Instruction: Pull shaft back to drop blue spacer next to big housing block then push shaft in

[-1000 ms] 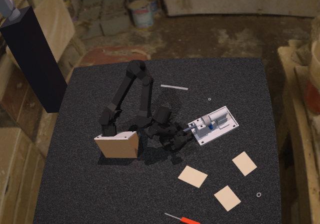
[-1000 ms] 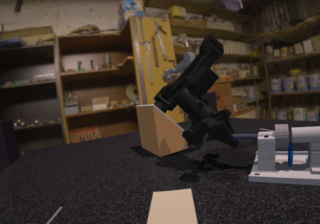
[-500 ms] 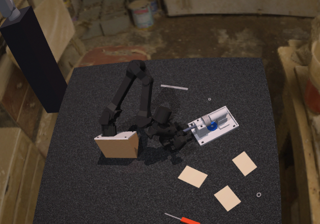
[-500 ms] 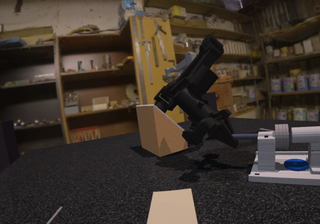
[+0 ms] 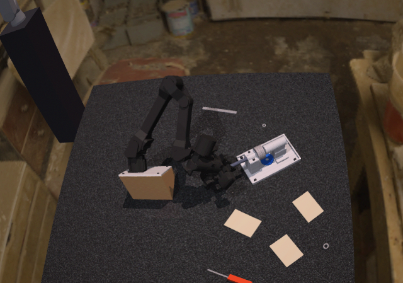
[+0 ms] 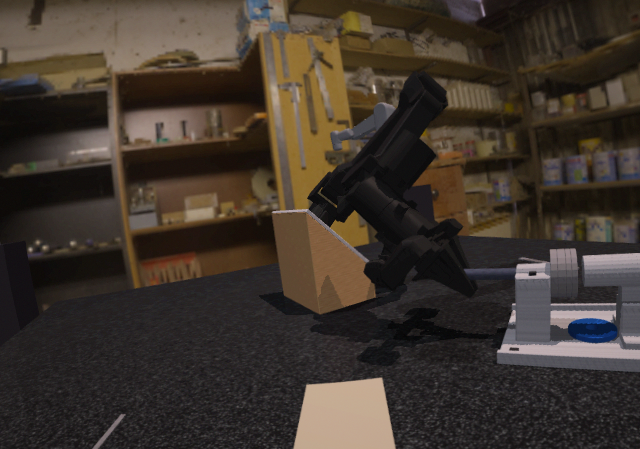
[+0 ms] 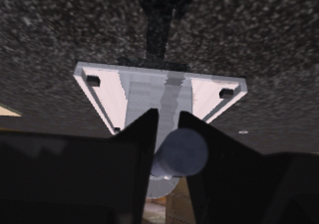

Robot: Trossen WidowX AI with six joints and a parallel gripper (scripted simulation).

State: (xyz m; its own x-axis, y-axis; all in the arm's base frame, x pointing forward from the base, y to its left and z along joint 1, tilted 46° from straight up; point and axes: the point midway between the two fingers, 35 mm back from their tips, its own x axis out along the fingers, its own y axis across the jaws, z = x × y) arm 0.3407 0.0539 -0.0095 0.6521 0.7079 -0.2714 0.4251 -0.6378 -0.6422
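Now: gripper tip 40 mm short of the blue-grey shaft, 20 mm to the right of it and 20 mm below it. Also, from my gripper tip: blue spacer: 130 mm ahead, 60 mm to the left, 50 mm below.
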